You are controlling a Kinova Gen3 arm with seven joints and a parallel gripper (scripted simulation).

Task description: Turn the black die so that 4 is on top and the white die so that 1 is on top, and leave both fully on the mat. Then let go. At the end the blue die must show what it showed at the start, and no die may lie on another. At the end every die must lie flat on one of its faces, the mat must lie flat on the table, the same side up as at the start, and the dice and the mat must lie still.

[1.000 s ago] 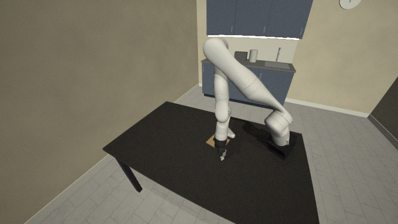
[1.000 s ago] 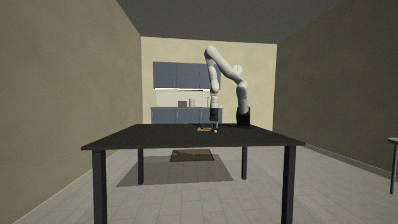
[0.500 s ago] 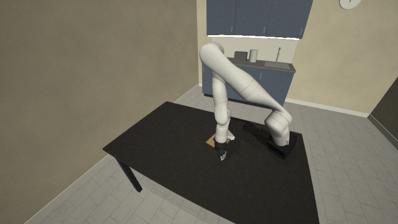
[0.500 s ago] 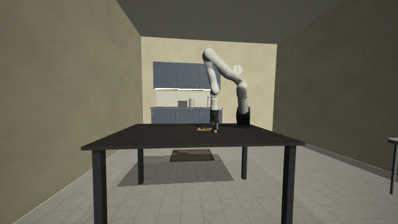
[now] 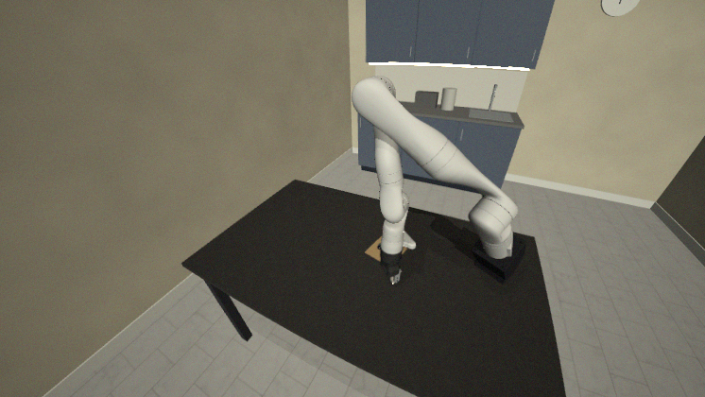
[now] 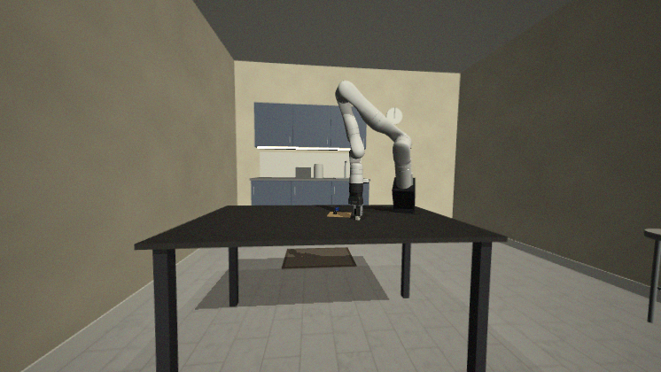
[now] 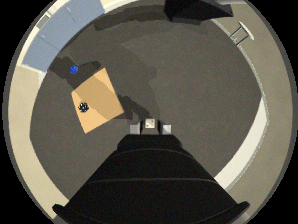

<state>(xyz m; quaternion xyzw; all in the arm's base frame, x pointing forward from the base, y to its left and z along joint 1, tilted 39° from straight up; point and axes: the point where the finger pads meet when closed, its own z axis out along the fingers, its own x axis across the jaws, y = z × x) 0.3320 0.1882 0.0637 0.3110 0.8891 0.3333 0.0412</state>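
My gripper is now 4 cm above the white die. Round my hand: tan mat (13 cm to the right, 10 cm ahead, 4 cm below); black die (13 cm to the right, 13 cm ahead, 3 cm below); blue die (28 cm to the right, 12 cm ahead, 4 cm below).
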